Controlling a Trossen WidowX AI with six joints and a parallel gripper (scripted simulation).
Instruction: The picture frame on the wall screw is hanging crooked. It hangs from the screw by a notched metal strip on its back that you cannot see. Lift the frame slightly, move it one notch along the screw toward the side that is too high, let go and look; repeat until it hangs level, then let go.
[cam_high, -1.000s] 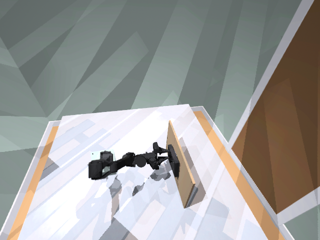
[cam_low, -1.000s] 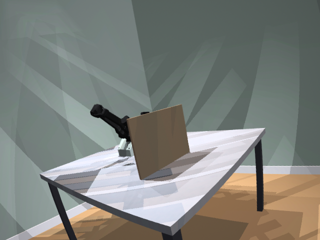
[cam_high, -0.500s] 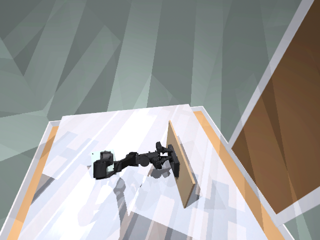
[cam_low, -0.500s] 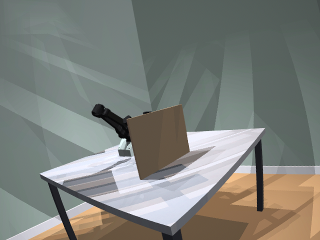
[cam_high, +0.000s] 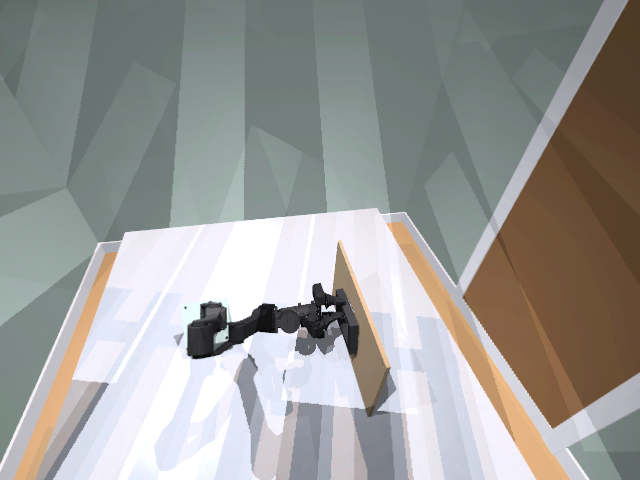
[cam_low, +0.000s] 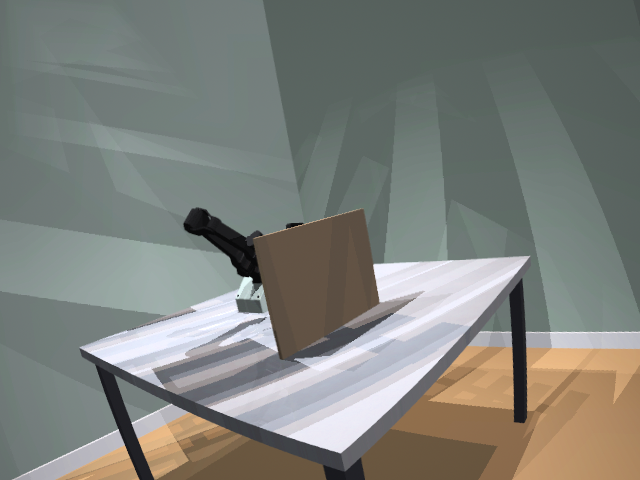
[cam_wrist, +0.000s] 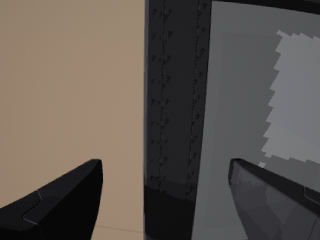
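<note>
My gripper tip is 5 cm above the dark picture frame, 1 cm to the left of it and 1 cm short of it. Round my gripper tip: brown wall board: 7 cm below, 2 cm to the right, 2 cm ahead.
</note>
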